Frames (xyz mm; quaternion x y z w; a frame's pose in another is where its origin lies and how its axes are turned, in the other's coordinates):
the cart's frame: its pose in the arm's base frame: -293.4 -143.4 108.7 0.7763 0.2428 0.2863 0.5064
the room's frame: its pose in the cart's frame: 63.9 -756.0 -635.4 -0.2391 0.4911 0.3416 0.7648
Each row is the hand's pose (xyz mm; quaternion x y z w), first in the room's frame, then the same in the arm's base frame.
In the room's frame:
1: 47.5 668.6 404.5 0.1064 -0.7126 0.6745 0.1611
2: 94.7 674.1 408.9 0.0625 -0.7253 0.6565 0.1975
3: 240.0 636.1 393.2 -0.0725 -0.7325 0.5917 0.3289
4: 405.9 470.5 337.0 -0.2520 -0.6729 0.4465 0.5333
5: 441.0 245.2 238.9 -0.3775 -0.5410 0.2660 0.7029
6: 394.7 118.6 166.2 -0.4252 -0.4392 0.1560 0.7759
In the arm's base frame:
1: -802.7 84.3 223.0 -0.7650 0.4288 -0.0675 0.4757
2: -821.1 111.6 257.6 -0.7733 0.4587 -0.0905 0.4283
3: -872.2 239.3 319.8 -0.7792 0.5333 -0.1873 0.2709
4: -897.6 478.8 310.0 -0.7359 0.5805 -0.3483 0.0090
5: -872.0 678.7 165.1 0.6339 -0.5459 0.4925 0.2402
6: -844.4 748.7 31.7 0.5515 -0.4963 0.5611 0.3671

